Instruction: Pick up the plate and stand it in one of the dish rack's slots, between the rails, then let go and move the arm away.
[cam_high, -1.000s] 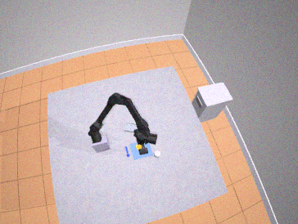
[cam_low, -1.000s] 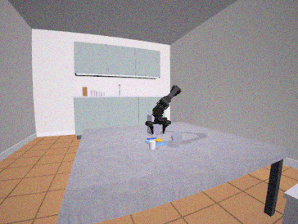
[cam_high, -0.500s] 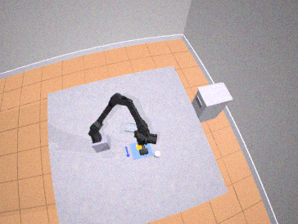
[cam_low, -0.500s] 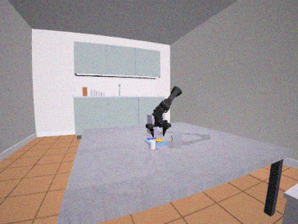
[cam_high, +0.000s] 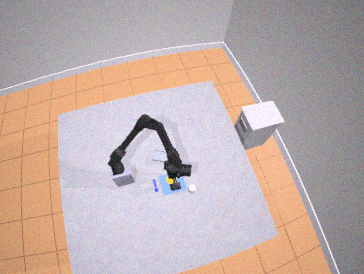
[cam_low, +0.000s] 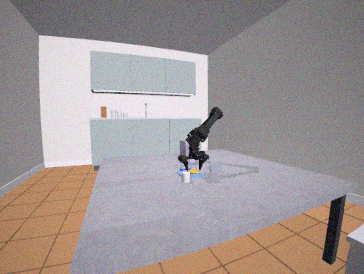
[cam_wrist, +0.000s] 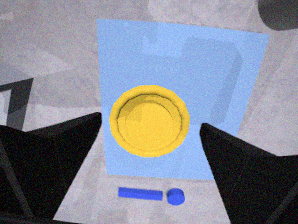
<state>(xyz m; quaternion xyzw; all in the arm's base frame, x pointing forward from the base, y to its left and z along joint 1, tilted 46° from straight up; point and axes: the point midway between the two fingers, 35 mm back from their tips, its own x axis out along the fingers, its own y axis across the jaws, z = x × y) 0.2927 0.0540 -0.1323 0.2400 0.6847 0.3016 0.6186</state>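
The yellow plate is 1 cm below my gripper tip. Also, from my gripper tip: blue spoon 11 cm behind, 3 cm to the right, 2 cm below; white cup 11 cm ahead, 9 cm to the right; light blue mat 2 cm to the right, 2 cm below.
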